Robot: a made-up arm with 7 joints.
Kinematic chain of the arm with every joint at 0, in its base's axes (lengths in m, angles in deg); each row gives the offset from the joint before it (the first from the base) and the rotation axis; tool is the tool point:
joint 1: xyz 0 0 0.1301 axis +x
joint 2: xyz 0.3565 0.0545 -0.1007 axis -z
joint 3: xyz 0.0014 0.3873 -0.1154 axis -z
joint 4: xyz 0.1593 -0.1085 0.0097 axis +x
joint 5: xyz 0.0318 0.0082 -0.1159 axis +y
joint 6: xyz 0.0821 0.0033 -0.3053 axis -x
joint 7: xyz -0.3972 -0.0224 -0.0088 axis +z
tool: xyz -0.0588 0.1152 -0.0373
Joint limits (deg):
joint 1: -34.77..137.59
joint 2: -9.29..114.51
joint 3: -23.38..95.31
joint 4: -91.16..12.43
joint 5: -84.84..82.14
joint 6: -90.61..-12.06
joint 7: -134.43..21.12
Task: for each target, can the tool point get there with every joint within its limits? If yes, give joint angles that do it. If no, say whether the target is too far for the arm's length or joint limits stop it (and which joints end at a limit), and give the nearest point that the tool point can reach.
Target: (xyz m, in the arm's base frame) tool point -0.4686 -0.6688 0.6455
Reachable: no: joint limits stop it (at a limit: joint 1, joint 3, joint 4, joint 6, joint 7) | nearest point -0.2636 -0.2889 0.7715 | short by 0.450 m
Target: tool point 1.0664 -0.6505 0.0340
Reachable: no: joint limits stop it (at a limit: joint 1, joint 3, joint 4, joint 5, joint 7) | nearest point 0.9869 -0.6445 -0.0623 | short by 0.125 m
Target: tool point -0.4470 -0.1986 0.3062
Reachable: no: joint limits stop it (at a limit: joint 1, joint 2, joint 3, joint 4, joint 6, joint 7) | nearest point -0.3241 -0.0838 0.4196 | short by 0.203 m
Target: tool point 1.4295 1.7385 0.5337
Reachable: no: too far | nearest point 0.9061 0.9308 0.3462 | short by 0.981 m
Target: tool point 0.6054 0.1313 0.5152
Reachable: yes | joints 116.96 76.69 5.19 -59.71 48.07 -80.39 -38.88
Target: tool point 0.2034 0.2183 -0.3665
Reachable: yes | joints 8.34 31.01 -0.57 -57.42 0.76 -31.65 -2.04
